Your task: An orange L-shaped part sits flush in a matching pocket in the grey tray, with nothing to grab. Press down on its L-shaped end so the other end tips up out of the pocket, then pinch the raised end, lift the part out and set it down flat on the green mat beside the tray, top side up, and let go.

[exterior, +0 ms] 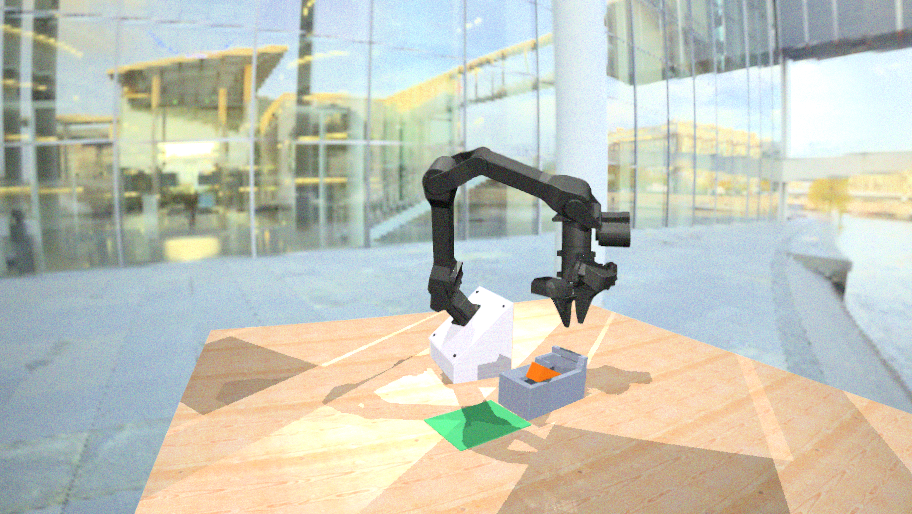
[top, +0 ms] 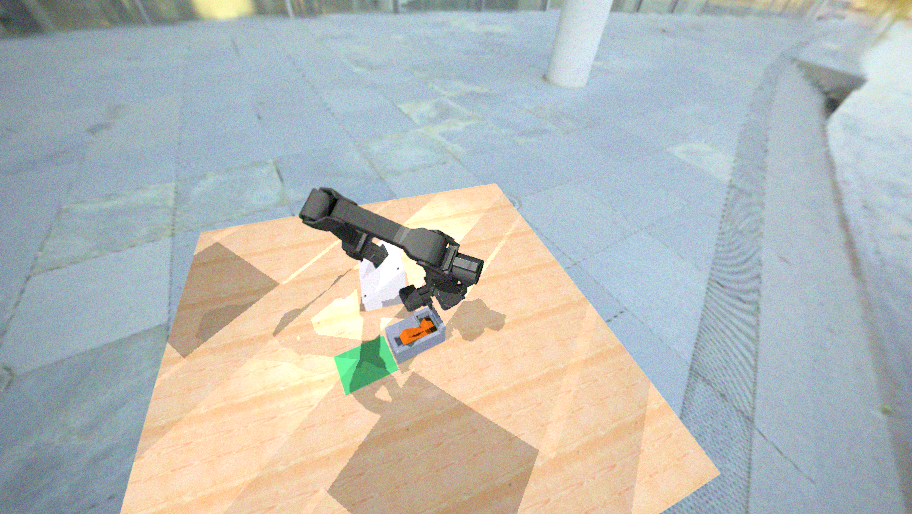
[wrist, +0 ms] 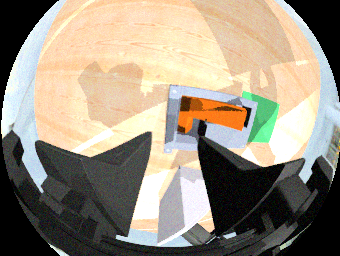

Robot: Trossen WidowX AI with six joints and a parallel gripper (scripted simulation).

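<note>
My gripper tip is 10 cm above the orange L-shaped part and 5 cm to the left of it. From my gripper tip the other things lie so: green mat: 22 cm to the right, 16 cm below, 1 cm ahead.
</note>
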